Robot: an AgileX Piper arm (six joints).
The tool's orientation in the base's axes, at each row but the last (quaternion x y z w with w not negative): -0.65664 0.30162 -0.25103 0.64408; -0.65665 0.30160 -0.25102 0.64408; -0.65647 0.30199 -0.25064 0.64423; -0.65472 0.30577 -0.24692 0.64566; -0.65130 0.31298 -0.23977 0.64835; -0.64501 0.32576 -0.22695 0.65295; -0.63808 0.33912 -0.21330 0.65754; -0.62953 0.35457 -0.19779 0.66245; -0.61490 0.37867 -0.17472 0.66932; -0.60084 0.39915 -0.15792 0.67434; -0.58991 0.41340 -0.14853 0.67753; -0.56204 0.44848 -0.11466 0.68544
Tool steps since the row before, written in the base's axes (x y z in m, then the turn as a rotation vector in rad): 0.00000 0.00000 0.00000 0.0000 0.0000 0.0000; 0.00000 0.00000 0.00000 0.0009 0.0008 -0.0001; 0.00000 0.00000 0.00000 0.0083 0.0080 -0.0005; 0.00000 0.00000 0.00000 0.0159 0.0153 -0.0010; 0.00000 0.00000 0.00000 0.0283 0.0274 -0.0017; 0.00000 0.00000 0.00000 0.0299 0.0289 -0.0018; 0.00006 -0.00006 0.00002 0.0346 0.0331 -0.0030; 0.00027 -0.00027 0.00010 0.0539 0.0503 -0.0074; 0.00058 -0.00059 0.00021 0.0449 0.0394 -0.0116; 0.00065 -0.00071 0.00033 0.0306 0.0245 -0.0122; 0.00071 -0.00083 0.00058 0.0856 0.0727 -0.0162; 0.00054 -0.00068 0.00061 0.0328 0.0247 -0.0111
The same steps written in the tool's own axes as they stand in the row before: 0.00000 0.00000 0.00000 0.0000 0.0000 0.0000; 0.00000 0.00000 0.00000 0.0001 0.0000 0.0012; 0.00000 0.00000 0.00000 0.0000 0.0000 0.0115; 0.00000 0.00000 0.00000 0.0001 0.0000 0.0221; 0.00000 0.00000 0.00000 0.0000 0.0000 0.0394; 0.00000 0.00000 0.00000 0.0000 0.0000 0.0416; 0.00008 -0.00003 0.00000 0.0004 0.0008 0.0480; 0.00035 -0.00018 0.00000 0.0021 0.0038 0.0740; 0.00073 -0.00044 0.00000 0.0051 0.0079 0.0601; 0.00079 -0.00064 -0.00003 0.0066 0.0089 0.0395; 0.00078 -0.00095 -0.00006 0.0087 0.0093 0.1127; 0.00046 -0.00095 -0.00007 0.0078 0.0068 0.0413
